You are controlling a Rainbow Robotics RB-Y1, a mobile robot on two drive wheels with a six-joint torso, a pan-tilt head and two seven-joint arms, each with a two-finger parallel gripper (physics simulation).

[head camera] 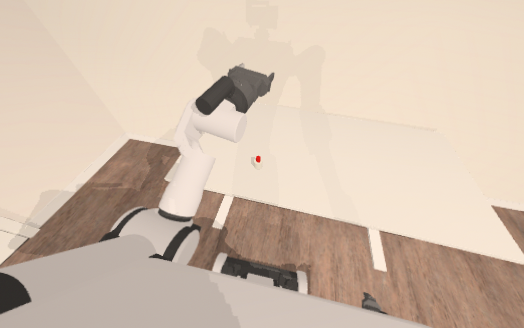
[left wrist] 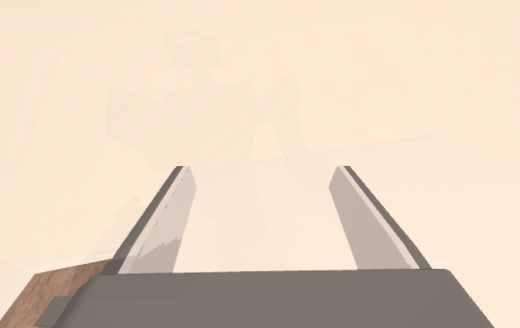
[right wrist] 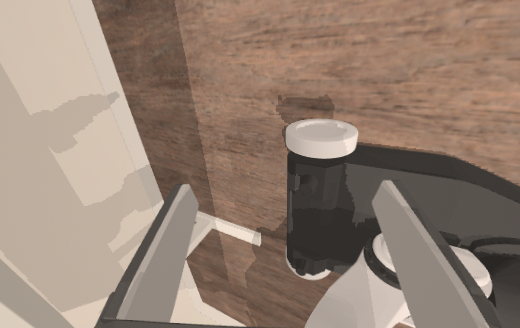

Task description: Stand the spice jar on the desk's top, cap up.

my left gripper: head camera; left wrist; not seen in the right wrist view (out of frame)
same spot on my left gripper: (left wrist: 376, 240) = (head camera: 267, 76)
